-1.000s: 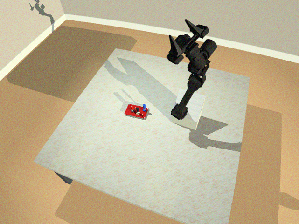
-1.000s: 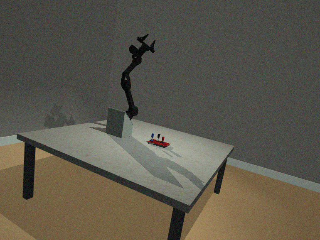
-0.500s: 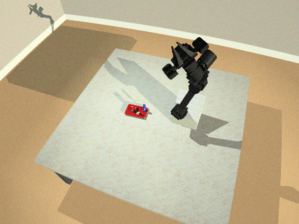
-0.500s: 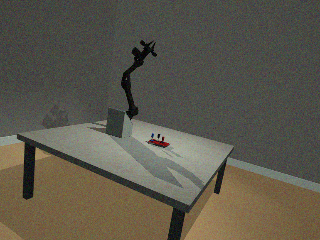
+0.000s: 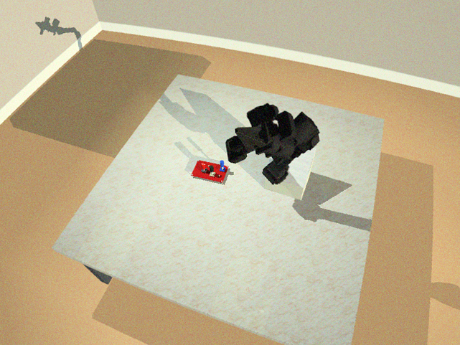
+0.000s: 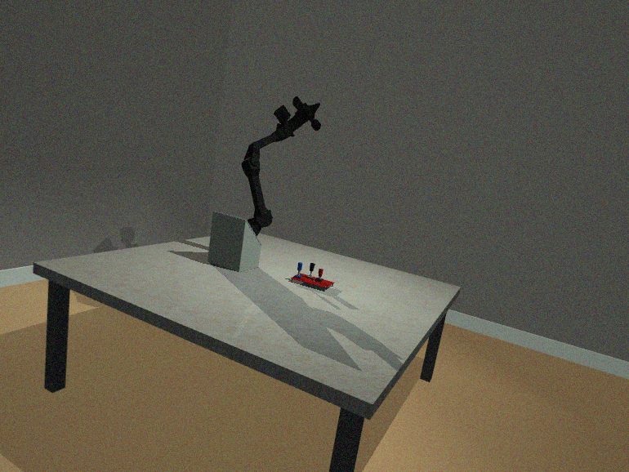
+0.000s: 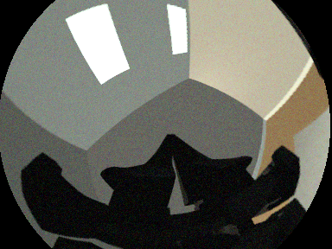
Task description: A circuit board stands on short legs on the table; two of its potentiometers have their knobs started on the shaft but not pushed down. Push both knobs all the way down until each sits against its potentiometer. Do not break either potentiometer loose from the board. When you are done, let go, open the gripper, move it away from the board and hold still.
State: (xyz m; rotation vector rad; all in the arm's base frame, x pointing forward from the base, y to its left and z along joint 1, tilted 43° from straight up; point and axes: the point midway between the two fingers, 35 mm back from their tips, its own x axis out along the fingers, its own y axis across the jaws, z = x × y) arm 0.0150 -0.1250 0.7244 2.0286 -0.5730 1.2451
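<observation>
My gripper tip is now 37 cm short of the red knob, 33 cm to the left of it and 72 cm above it.
</observation>
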